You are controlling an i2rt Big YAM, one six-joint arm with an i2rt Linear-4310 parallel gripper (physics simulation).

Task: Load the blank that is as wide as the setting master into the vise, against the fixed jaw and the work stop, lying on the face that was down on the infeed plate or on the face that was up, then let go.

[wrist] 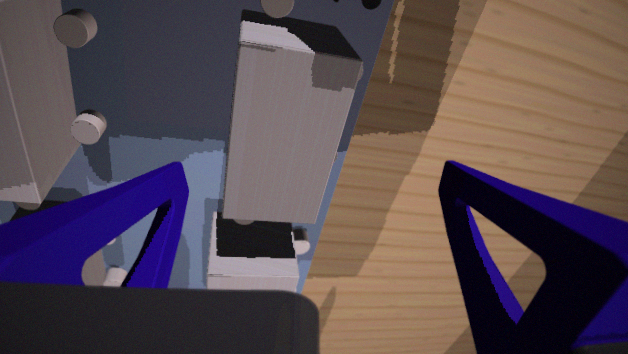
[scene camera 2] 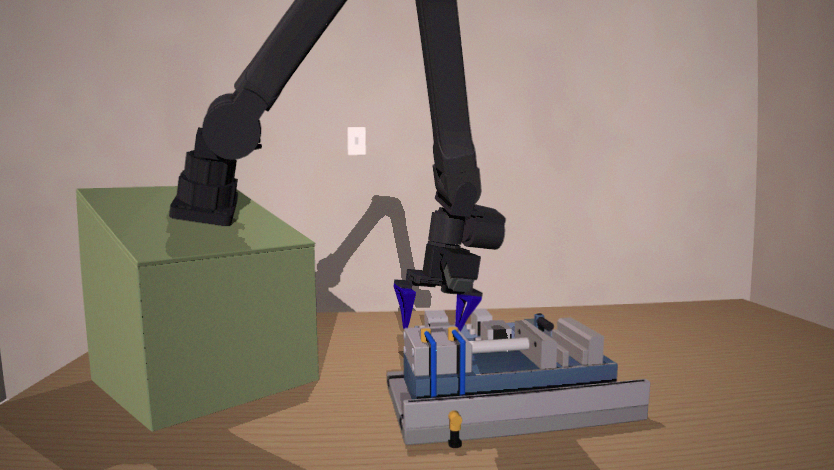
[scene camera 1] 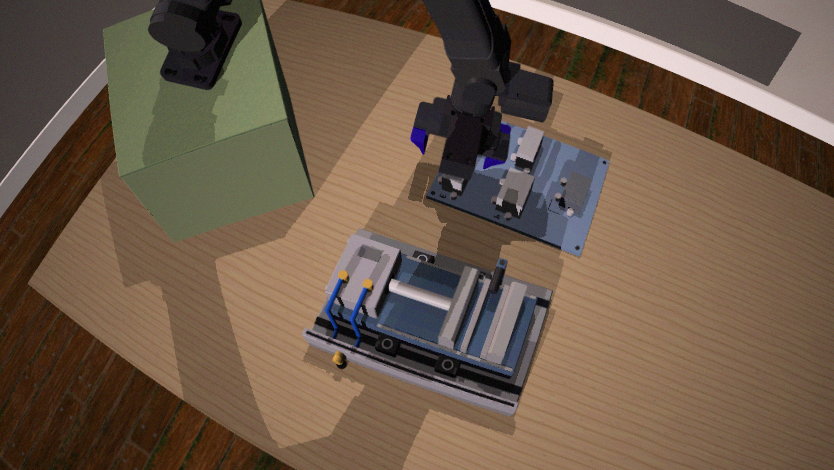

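Where they show: gripper, between the fingertips: (wrist: 313,175); arm's base, origin of its link: (scene camera 2: 205,208) (scene camera 1: 202,49).
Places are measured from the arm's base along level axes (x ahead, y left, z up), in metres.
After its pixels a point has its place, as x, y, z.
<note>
My gripper (scene camera 1: 454,160) @(0.361, 0.032, -0.222) (scene camera 2: 433,328) @(0.361, 0.032, -0.222) (wrist: 313,175) @(0.361, 0.032, -0.222) is open and empty above the left end of the blue infeed plate (scene camera 1: 563,230) @(0.549, -0.044, -0.245) (wrist: 150,90) @(0.418, 0.006, -0.245). A pale grey blank (scene camera 1: 452,185) @(0.369, -0.018, -0.222) (wrist: 285,135) @(0.372, 0.007, -0.209) lies below it, nearer the left finger in the wrist view. A second blank (wrist: 252,274) @(0.386, 0.070, -0.210) shows partly behind it. Two more blanks (scene camera 1: 516,186) @(0.464, -0.006, -0.209) (scene camera 1: 529,145) @(0.474, 0.076, -0.209) stand farther right on the plate. A darker grey block (scene camera 1: 576,188) @(0.559, 0.020, -0.220), perhaps the setting master, is near the plate's right edge. The vise has a fixed jaw (scene camera 1: 506,324) @(0.484, -0.242, -0.157) at right, a moving jaw (scene camera 1: 461,309) @(0.426, -0.234, -0.157) and a dark work stop (scene camera 1: 496,279) @(0.461, -0.185, -0.157). No blank shows between the jaws.
The vise's front rail (scene camera 1: 408,373) @(0.377, -0.318, -0.203) (scene camera 2: 525,402) @(0.362, -0.319, -0.213) runs along its near side. Two blue bent rods (scene camera 1: 330,309) @(0.270, -0.276, -0.145) (scene camera 1: 357,318) with yellow ends rise at its left. A small yellow-and-black knob (scene camera 1: 339,358) @(0.282, -0.318, -0.216) (scene camera 2: 455,423) @(0.276, -0.323, -0.224) is in front. The green arm pedestal (scene camera 1: 215,180) @(0.045, -0.136, -0.132) (scene camera 2: 227,338) @(0.033, -0.143, -0.160) stands left.
</note>
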